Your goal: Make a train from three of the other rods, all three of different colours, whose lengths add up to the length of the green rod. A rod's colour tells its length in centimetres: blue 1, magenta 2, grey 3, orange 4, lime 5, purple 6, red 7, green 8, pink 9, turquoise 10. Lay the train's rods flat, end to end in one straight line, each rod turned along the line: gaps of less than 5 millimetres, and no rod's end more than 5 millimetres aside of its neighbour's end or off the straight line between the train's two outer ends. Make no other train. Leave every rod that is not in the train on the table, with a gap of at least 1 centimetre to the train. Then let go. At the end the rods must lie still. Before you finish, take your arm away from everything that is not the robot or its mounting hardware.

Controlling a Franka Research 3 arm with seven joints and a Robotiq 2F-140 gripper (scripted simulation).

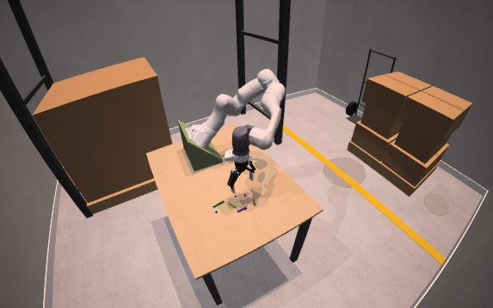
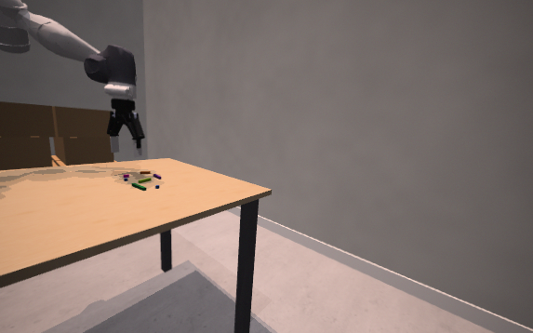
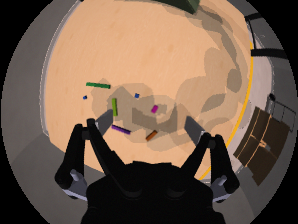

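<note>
My hand is 100 mm above the magenta rod and 10 mm to the right of it. From my hand the other things lie so: orange rod (100 mm below, 80 mm ahead, 30 mm to the left); then lime rod (100 mm below, 90 mm to the right, 20 mm ahead); then purple rod (100 mm below, 90 mm ahead, 70 mm to the right).
</note>
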